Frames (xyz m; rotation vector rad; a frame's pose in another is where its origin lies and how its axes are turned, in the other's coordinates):
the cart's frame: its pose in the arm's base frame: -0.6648 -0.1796 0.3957 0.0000 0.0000 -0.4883
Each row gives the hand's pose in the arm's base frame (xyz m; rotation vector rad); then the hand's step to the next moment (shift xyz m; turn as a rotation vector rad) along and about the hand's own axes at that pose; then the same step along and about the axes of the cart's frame.
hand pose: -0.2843 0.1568 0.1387 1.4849 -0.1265 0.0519
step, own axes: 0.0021 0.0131 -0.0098 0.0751 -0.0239 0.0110
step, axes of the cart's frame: -0.0041 0.0101 0.0124 0.0753 0.0216 -0.0140
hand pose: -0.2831 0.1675 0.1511 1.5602 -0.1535 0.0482
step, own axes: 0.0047 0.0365 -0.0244 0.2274 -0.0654 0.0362
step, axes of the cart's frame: -0.0100 0.0224 0.0367 0.2283 0.0624 -0.0356
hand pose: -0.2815 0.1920 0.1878 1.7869 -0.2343 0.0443
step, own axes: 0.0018 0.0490 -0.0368 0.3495 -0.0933 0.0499
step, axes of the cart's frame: -0.0150 0.0205 0.0558 0.3484 0.0992 -0.0464
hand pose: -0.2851 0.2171 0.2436 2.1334 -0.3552 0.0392
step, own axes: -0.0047 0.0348 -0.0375 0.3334 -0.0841 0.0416
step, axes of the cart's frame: -0.0152 0.0078 0.0485 0.3306 0.0964 -0.0369
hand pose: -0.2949 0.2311 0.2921 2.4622 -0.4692 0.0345
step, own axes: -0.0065 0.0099 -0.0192 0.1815 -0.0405 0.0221
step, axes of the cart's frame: -0.0097 0.0017 0.0203 0.1801 0.0485 -0.0166
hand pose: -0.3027 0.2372 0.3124 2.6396 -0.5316 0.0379
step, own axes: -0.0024 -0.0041 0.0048 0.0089 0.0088 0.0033
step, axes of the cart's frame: -0.0019 0.0015 -0.0063 0.0098 -0.0083 0.0017
